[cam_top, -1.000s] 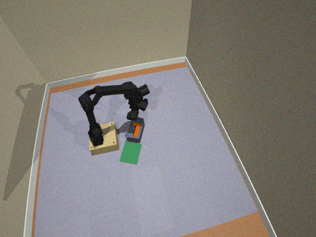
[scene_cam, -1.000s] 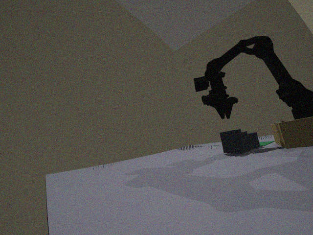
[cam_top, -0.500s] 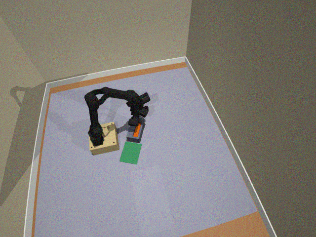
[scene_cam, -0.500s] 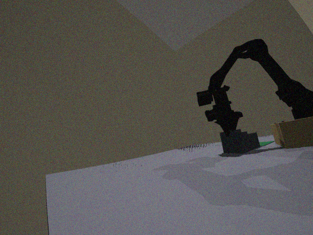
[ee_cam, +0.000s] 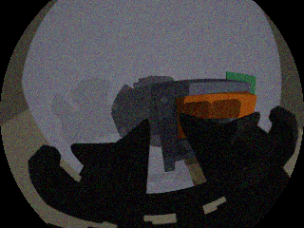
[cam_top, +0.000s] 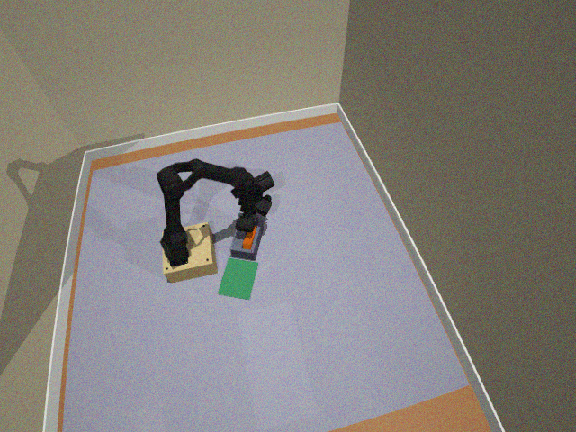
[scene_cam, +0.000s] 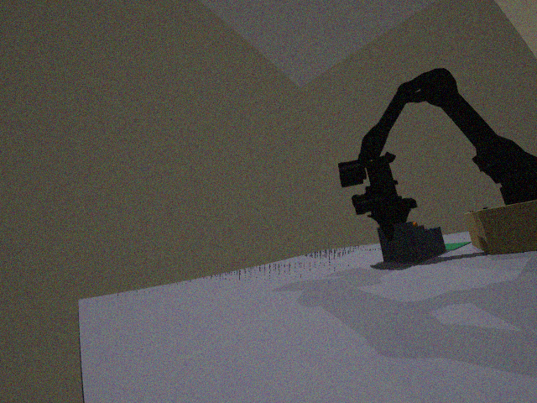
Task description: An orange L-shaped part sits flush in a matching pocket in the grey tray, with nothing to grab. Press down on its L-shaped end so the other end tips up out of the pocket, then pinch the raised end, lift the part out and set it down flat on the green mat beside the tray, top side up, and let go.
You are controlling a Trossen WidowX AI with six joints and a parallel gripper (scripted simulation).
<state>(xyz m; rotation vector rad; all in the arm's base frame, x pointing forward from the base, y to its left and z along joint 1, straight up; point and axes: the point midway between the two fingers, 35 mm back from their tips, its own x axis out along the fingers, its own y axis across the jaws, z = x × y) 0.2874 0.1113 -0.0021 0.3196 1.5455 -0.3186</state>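
Right now my gripper tip is 3 cm past the orange L-shaped part and 5 cm to the left of it. Also, from my gripper tip: green mat: 9 cm behind, 20 cm to the right, 7 cm below.
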